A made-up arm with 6 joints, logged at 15 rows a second.
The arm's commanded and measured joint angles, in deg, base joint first. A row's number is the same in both.
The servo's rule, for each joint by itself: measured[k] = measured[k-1] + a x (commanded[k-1-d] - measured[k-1]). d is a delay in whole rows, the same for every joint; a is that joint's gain. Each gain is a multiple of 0.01, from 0.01 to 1. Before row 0 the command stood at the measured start. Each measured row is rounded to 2 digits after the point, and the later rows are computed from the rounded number. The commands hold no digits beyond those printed.
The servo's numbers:
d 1
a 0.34 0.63 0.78 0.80 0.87 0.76
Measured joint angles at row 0:
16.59, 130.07, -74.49, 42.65, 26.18, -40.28
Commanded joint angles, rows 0 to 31:
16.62, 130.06, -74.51, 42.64, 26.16, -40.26
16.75, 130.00, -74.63, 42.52, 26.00, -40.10
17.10, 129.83, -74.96, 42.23, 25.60, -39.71
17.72, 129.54, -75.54, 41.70, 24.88, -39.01
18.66, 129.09, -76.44, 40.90, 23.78, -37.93
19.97, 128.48, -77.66, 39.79, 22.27, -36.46
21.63, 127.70, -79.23, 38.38, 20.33, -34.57
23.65, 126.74, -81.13, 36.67, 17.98, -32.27
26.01, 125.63, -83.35, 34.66, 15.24, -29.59
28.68, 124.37, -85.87, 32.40, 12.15, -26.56
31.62, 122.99, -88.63, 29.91, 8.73, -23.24
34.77, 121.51, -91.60, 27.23, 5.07, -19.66
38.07, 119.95, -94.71, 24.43, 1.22, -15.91
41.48, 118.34, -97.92, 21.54, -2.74, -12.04
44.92, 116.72, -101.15, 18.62, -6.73, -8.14
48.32, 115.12, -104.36, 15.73, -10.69, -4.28
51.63, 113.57, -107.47, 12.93, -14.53, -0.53
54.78, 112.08, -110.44, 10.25, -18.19, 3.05
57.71, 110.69, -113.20, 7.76, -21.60, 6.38
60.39, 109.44, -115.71, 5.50, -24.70, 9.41
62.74, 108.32, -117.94, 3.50, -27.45, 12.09
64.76, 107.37, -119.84, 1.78, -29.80, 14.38
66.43, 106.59, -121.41, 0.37, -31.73, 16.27
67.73, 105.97, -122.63, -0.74, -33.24, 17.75
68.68, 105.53, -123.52, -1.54, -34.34, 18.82
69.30, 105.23, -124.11, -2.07, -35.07, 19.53
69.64, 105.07, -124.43, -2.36, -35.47, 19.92
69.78, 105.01, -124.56, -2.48, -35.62, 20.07
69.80, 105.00, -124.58, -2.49, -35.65, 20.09
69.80, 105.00, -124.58, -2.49, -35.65, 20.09
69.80, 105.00, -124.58, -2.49, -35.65, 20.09
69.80, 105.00, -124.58, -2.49, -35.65, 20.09
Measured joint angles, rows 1 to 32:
16.59, 130.07, -74.49, 42.65, 26.18, -40.28
16.60, 130.06, -74.51, 42.64, 26.16, -40.26
16.65, 130.02, -74.60, 42.54, 26.02, -40.14
16.80, 129.90, -74.88, 42.29, 25.65, -39.81
17.11, 129.67, -75.39, 41.82, 24.98, -39.20
17.64, 129.30, -76.21, 41.08, 23.94, -38.23
18.43, 128.78, -77.34, 40.05, 22.49, -36.88
19.52, 128.10, -78.81, 38.71, 20.61, -35.12
20.92, 127.24, -80.62, 37.08, 18.32, -32.95
22.65, 126.23, -82.75, 35.14, 15.64, -30.40
24.70, 125.06, -85.18, 32.95, 12.60, -27.48
27.05, 123.76, -87.87, 30.52, 9.23, -24.26
29.67, 122.34, -90.78, 27.89, 5.61, -20.76
32.53, 120.83, -93.85, 25.12, 1.79, -17.07
35.57, 119.26, -97.02, 22.26, -2.15, -13.25
38.75, 117.66, -100.24, 19.35, -6.13, -9.37
42.00, 116.06, -103.45, 16.45, -10.10, -5.50
45.27, 114.49, -106.59, 13.63, -13.95, -1.72
48.50, 112.97, -109.59, 10.93, -17.64, 1.91
51.63, 111.53, -112.41, 8.39, -21.09, 5.31
54.61, 110.21, -114.98, 6.08, -24.23, 8.43
57.37, 109.02, -117.29, 4.02, -27.03, 11.21
59.88, 107.98, -119.28, 2.23, -29.44, 13.62
62.11, 107.10, -120.94, 0.74, -31.43, 15.63
64.02, 106.39, -122.26, -0.44, -33.00, 17.24
65.60, 105.85, -123.24, -1.32, -34.17, 18.44
66.86, 105.46, -123.92, -1.92, -34.95, 19.27
67.81, 105.21, -124.32, -2.27, -35.40, 19.76
68.48, 105.08, -124.51, -2.44, -35.59, 20.00
68.93, 105.03, -124.56, -2.48, -35.64, 20.07
69.23, 105.01, -124.58, -2.49, -35.65, 20.09
69.42, 105.00, -124.58, -2.49, -35.65, 20.09

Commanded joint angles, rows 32 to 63:
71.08, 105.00, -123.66, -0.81, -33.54, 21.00
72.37, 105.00, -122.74, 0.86, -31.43, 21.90
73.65, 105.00, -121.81, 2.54, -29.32, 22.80
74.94, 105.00, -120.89, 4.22, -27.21, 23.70
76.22, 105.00, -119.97, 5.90, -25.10, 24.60
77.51, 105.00, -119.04, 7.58, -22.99, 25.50
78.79, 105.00, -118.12, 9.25, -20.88, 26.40
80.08, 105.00, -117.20, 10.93, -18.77, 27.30
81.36, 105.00, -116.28, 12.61, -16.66, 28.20
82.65, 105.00, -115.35, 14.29, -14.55, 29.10
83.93, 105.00, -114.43, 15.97, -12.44, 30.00
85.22, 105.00, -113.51, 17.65, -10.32, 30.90
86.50, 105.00, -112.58, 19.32, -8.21, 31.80
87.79, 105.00, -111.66, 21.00, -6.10, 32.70
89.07, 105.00, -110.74, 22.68, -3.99, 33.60
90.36, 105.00, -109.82, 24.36, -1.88, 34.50
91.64, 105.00, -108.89, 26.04, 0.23, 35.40
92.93, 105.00, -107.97, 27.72, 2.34, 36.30
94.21, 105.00, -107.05, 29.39, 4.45, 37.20
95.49, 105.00, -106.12, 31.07, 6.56, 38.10
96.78, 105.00, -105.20, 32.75, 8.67, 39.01
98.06, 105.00, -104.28, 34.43, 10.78, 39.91
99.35, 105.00, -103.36, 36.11, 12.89, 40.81
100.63, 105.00, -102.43, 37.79, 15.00, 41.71
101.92, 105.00, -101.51, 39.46, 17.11, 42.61
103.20, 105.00, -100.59, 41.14, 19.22, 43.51
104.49, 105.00, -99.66, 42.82, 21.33, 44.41
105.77, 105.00, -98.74, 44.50, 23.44, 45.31
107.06, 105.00, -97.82, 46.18, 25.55, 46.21
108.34, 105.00, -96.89, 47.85, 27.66, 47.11
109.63, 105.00, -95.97, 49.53, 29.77, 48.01
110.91, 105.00, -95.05, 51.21, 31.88, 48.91
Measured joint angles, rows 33 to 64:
69.55, 105.00, -124.58, -2.49, -35.65, 20.09
70.07, 105.00, -123.86, -1.15, -33.81, 20.78
70.85, 105.00, -122.99, 0.46, -31.74, 21.63
71.80, 105.00, -122.07, 2.12, -29.63, 22.52
72.87, 105.00, -121.15, 3.80, -27.52, 23.42
74.01, 105.00, -120.23, 5.48, -25.41, 24.32
75.20, 105.00, -119.30, 7.16, -23.30, 25.22
76.42, 105.00, -118.38, 8.83, -21.19, 26.12
77.66, 105.00, -117.46, 10.51, -19.08, 27.02
78.92, 105.00, -116.54, 12.19, -16.97, 27.92
80.19, 105.00, -115.61, 13.87, -14.86, 28.82
81.46, 105.00, -114.69, 15.55, -12.75, 29.72
82.74, 105.00, -113.77, 17.23, -10.64, 30.62
84.02, 105.00, -112.84, 18.90, -8.53, 31.52
85.30, 105.00, -111.92, 20.58, -6.42, 32.42
86.58, 105.00, -111.00, 22.26, -4.31, 33.32
87.87, 105.00, -110.08, 23.94, -2.20, 34.22
89.15, 105.00, -109.15, 25.62, -0.09, 35.12
90.44, 105.00, -108.23, 27.30, 2.02, 36.02
91.72, 105.00, -107.31, 28.97, 4.13, 36.92
93.00, 105.00, -106.38, 30.65, 6.24, 37.82
94.29, 105.00, -105.46, 32.33, 8.35, 38.72
95.57, 105.00, -104.54, 34.01, 10.46, 39.62
96.86, 105.00, -103.62, 35.69, 12.57, 40.52
98.14, 105.00, -102.69, 37.37, 14.68, 41.42
99.43, 105.00, -101.77, 39.04, 16.79, 42.32
100.71, 105.00, -100.85, 40.72, 18.90, 43.22
102.00, 105.00, -99.92, 42.40, 21.01, 44.12
103.28, 105.00, -99.00, 44.08, 23.12, 45.02
104.57, 105.00, -98.08, 45.76, 25.23, 45.92
105.85, 105.00, -97.15, 47.43, 27.34, 46.82
107.14, 105.00, -96.23, 49.11, 29.45, 47.72

